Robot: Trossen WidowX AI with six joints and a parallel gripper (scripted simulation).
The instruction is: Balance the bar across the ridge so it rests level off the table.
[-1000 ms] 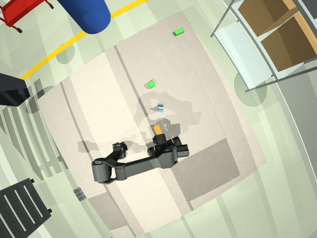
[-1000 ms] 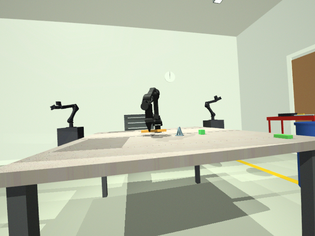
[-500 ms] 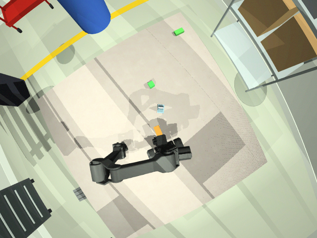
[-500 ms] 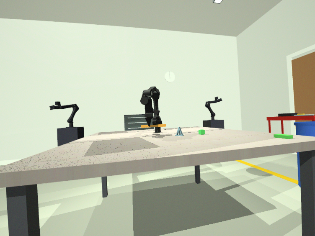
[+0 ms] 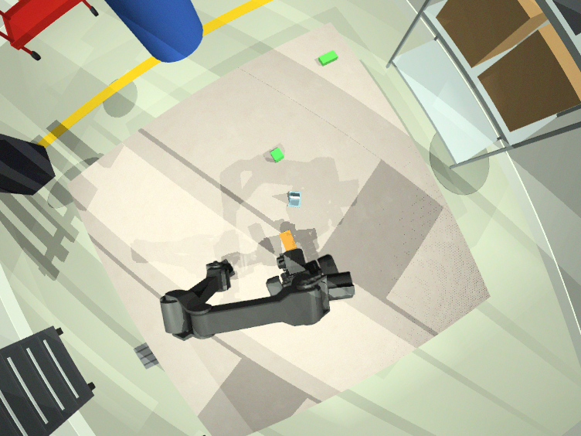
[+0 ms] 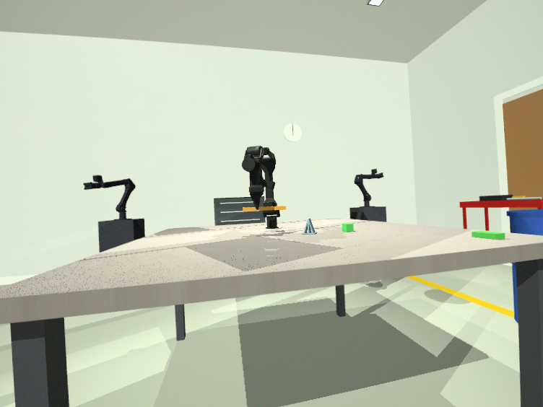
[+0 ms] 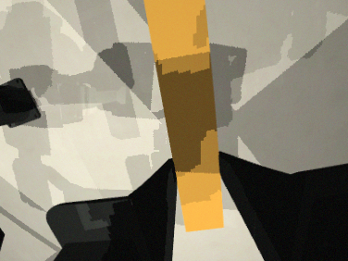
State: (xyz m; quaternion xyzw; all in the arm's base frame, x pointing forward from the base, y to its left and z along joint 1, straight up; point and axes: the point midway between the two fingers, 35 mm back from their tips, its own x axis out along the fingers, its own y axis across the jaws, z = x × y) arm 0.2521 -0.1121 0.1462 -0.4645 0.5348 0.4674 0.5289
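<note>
Right now the blue-grey ridge is 100 mm ahead of my gripper tip, 200 mm to the left of it and 80 mm below it. The rest, counted from my gripper tip: orange bar 30 mm to the left; green cube 120 mm ahead, 370 mm to the left, 100 mm below; green flat block 490 mm ahead, 610 mm to the left, 100 mm below.
</note>
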